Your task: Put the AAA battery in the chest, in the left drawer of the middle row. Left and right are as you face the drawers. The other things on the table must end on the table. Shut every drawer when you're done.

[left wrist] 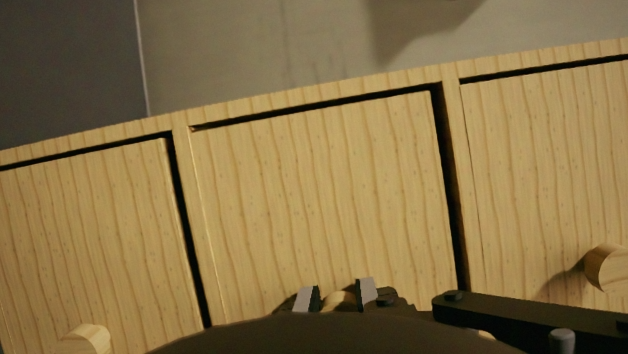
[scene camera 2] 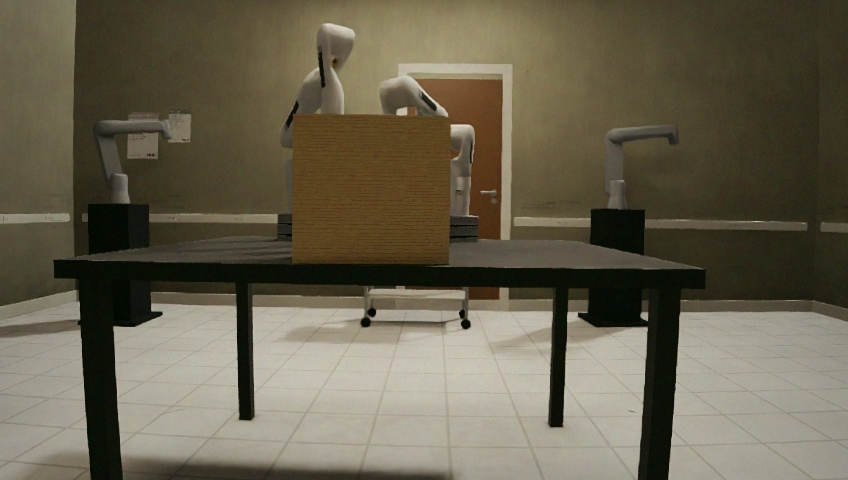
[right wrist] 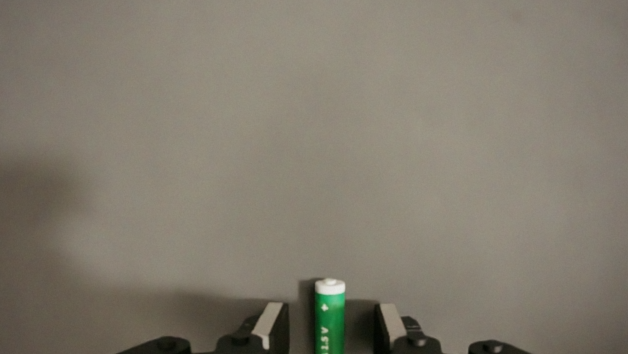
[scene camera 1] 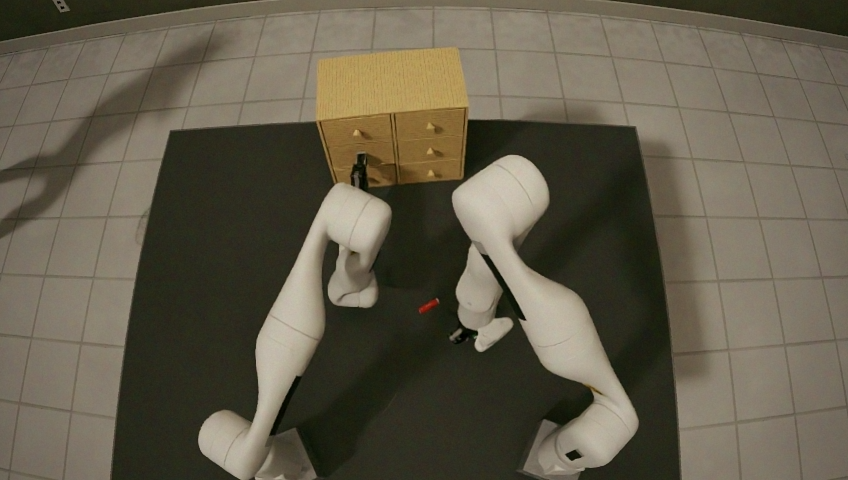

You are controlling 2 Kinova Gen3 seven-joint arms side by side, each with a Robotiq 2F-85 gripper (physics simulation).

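Where they show: left gripper, fingertip midpoint: (left wrist: pixel 341 307) (scene camera 1: pixel 362 155); right gripper, fingertip midpoint: (right wrist: pixel 331 329); left arm's base, link origin: (scene camera 2: pixel 456 214) (scene camera 1: pixel 281 462); right arm's base, link origin: (scene camera 1: pixel 559 453).
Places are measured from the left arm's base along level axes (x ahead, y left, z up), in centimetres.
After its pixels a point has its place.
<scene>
The green AAA battery (right wrist: pixel 330 330) @(x 26.3, y -44.3, z -8.8 cm) with a white end lies on the table between the open fingers of my right gripper (right wrist: pixel 331 329) @(x 26.5, y -44.2, z -9.5 cm) (scene camera 1: pixel 457 336) @(x 26.5, y -44.2, z -9.5 cm), touching neither. The arm mostly hides it in scene camera 1. The wooden chest (scene camera 1: pixel 389 83) @(x 75.3, y -32.6, z 21.0 cm) (scene camera 2: pixel 370 190) @(x 85.2, y -33.2, z 5.4 cm) stands at the table's back edge in scene camera 1, and its front is hidden in scene camera 2. My left gripper (scene camera 1: pixel 361 158) @(x 67.5, y -24.4, z 5.3 cm) (left wrist: pixel 341 307) @(x 67.5, y -24.4, z 5.3 cm) is shut on the knob (left wrist: pixel 340 301) @(x 65.8, y -23.4, z 5.4 cm) of the middle-row left drawer (left wrist: pixel 320 200) @(x 67.7, y -20.2, z 5.3 cm) (scene camera 1: pixel 380 155) @(x 67.4, y -28.6, z 4.4 cm). That drawer looks closed, and the chest's other visible drawers look closed too.
A red battery (scene camera 1: pixel 428 305) @(x 33.9, y -35.4, z -8.4 cm) lies on the dark table (scene camera 1: pixel 208 237) @(x 59.3, y 19.3, z -9.8 cm) between the two arms, to the left of the right gripper in scene camera 1. The right forearm leans over the table near the chest's right side.
</scene>
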